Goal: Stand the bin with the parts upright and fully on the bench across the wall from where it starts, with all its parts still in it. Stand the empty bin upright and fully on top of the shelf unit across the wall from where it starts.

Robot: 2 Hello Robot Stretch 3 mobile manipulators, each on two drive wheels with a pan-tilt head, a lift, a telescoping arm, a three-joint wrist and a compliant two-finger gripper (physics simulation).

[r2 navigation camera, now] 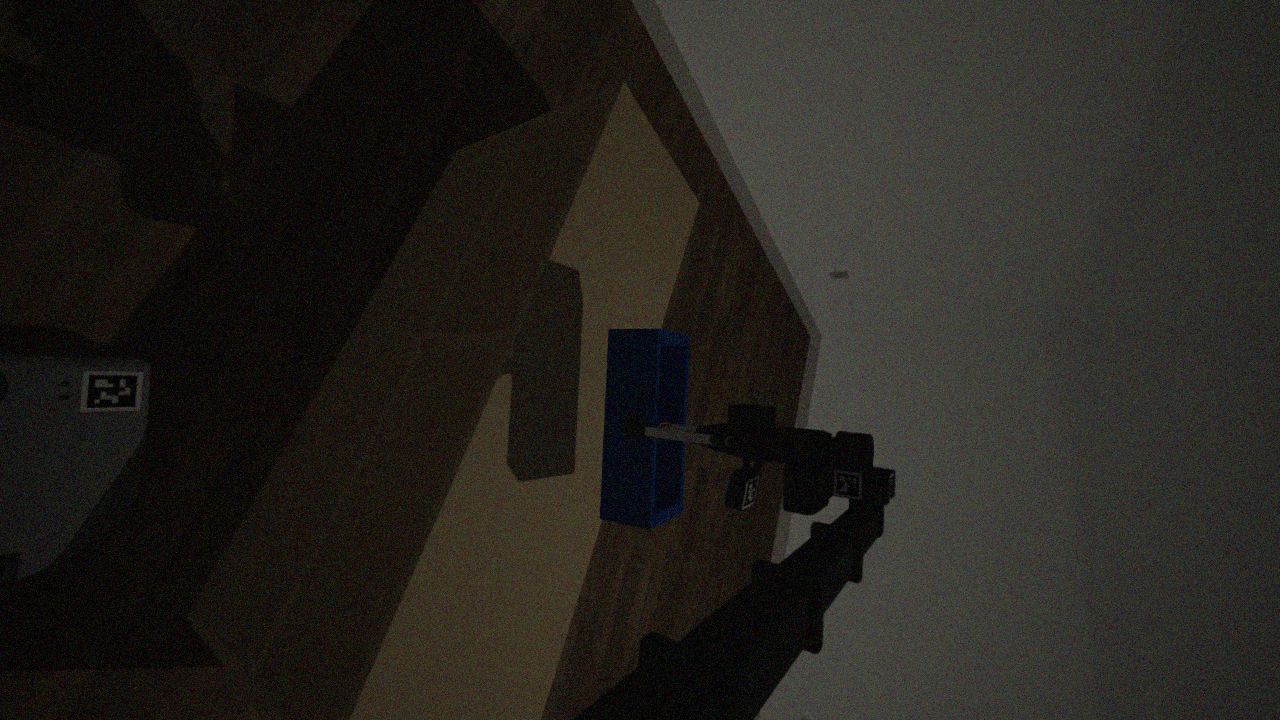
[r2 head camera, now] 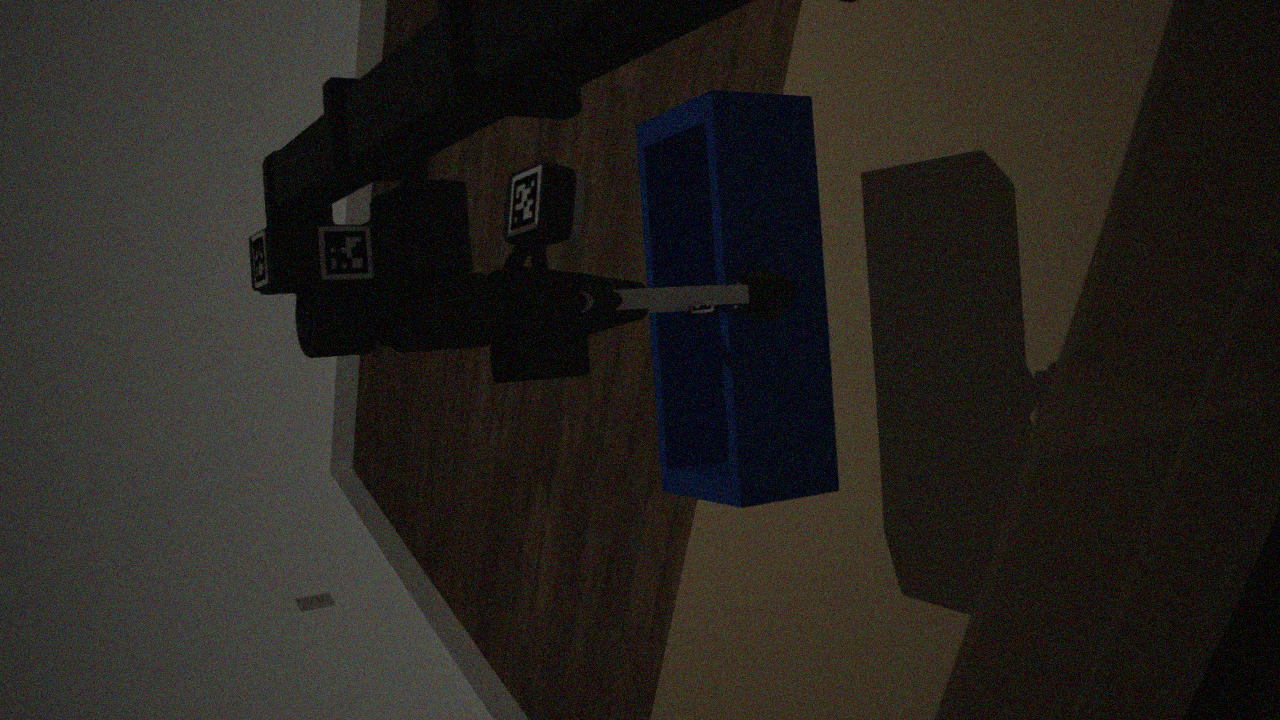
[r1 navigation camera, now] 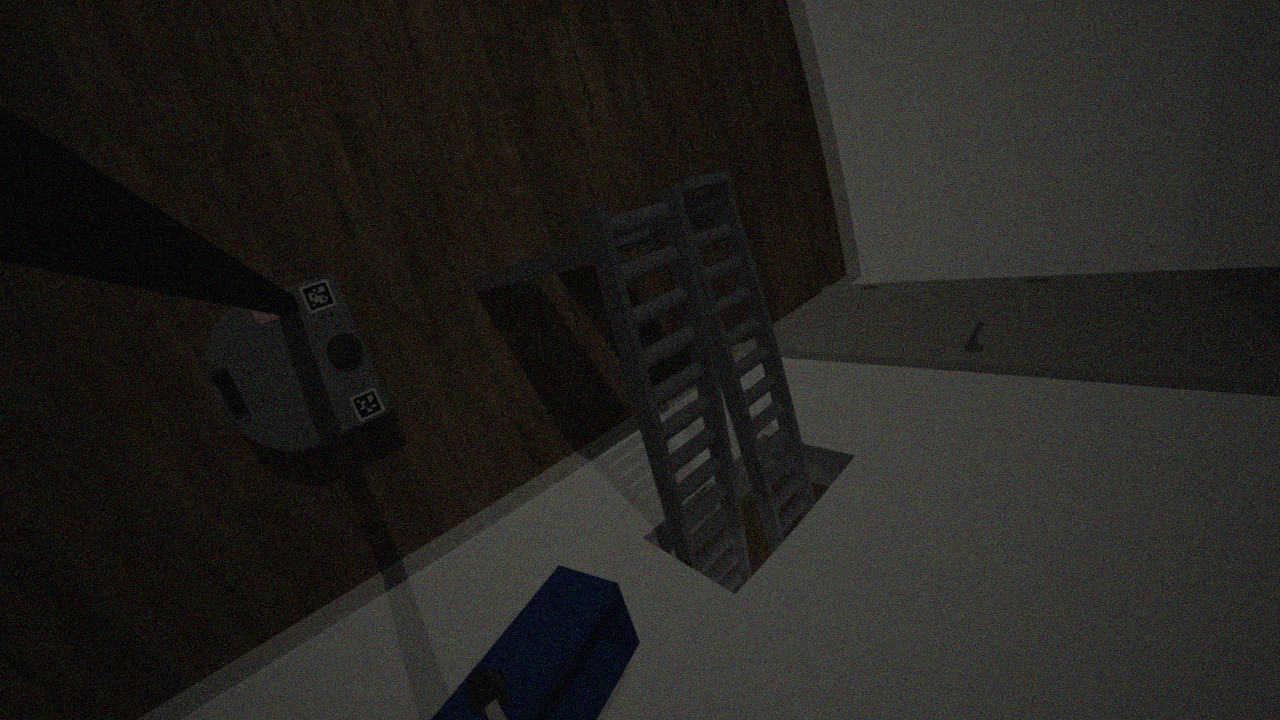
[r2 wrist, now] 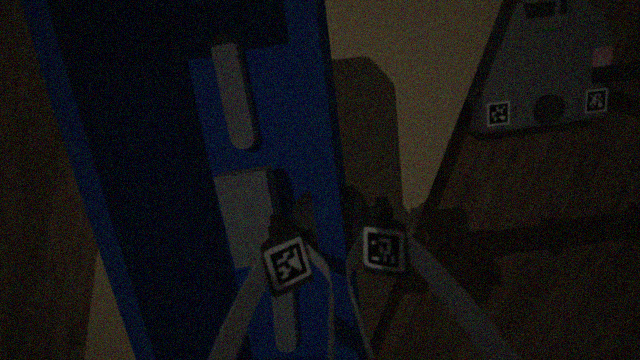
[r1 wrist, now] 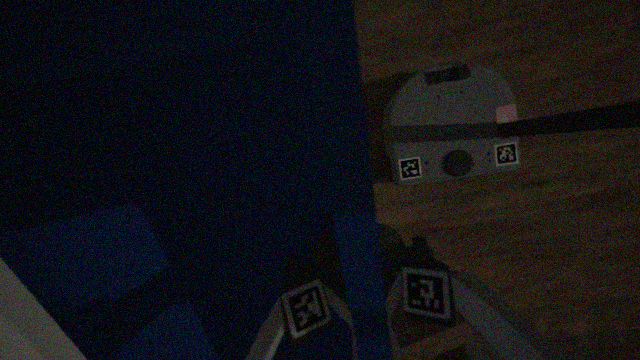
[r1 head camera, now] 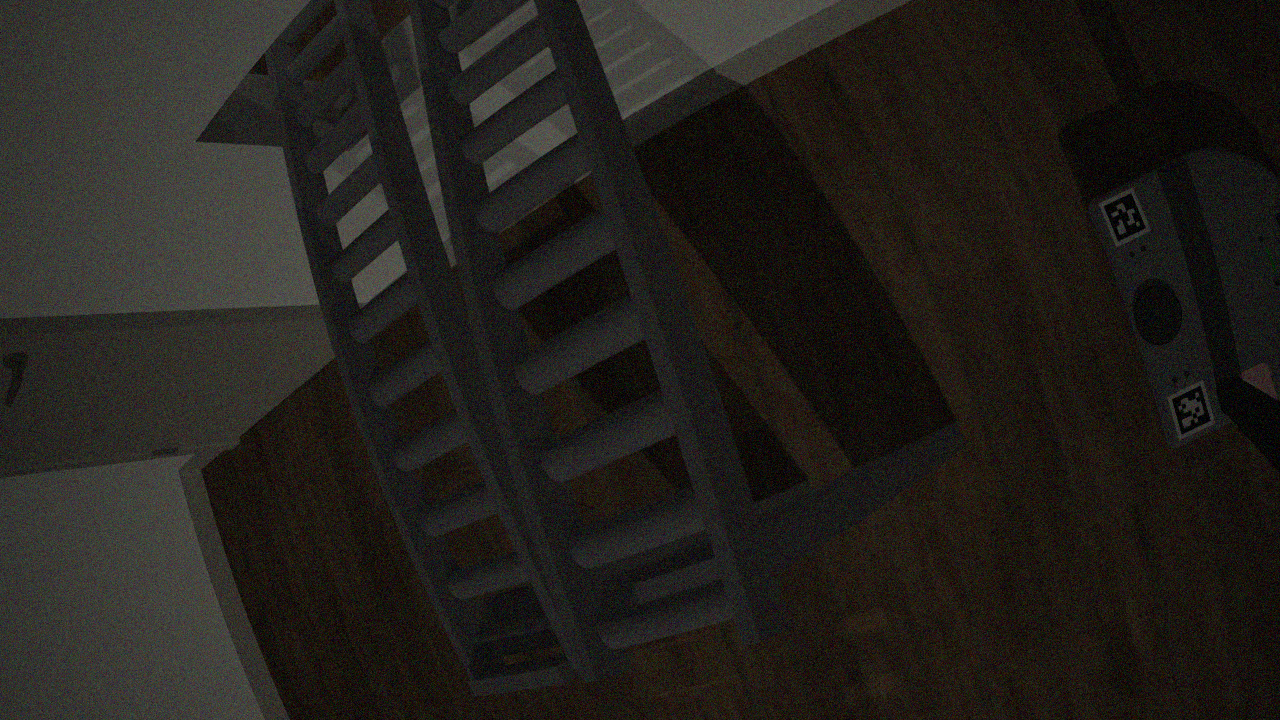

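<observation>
The empty blue bin (r1 navigation camera: 554, 626) (r1 wrist: 360, 310) is held up beside the pale wall; no parts show in its visible interior. The r1 gripper (r1 navigation camera: 487, 685) (r1 wrist: 357, 252) is shut on its side wall, one finger inside and one outside; it does not show in the r1 head view. The other blue bin (r2 head camera: 778, 197) (r2 navigation camera: 631, 376) (r2 wrist: 300, 120) is held above the floor, its shadow apart from it. The r2 gripper (r2 head camera: 769, 293) (r2 navigation camera: 635, 428) (r2 wrist: 332, 215) is shut on its side wall. Inside lie a grey block (r2 wrist: 245, 215) and two grey bars, one bar (r2 wrist: 235, 100) beyond it. The bench and shelf top cannot be identified.
A grey ladder-like frame (r1 head camera: 608, 438) (r1 navigation camera: 666, 342) with two rows of rungs stands by a wall opening. A door (r1 head camera: 161, 385) (r1 navigation camera: 1074, 331) is beyond. Robot bases (r1 head camera: 1136, 268) (r1 wrist: 450, 110) (r2 navigation camera: 71, 474) (r2 wrist: 540, 75) stand on the wood floor. A wall (r2 head camera: 179, 358) (r2 navigation camera: 1029, 268) borders r2's arm.
</observation>
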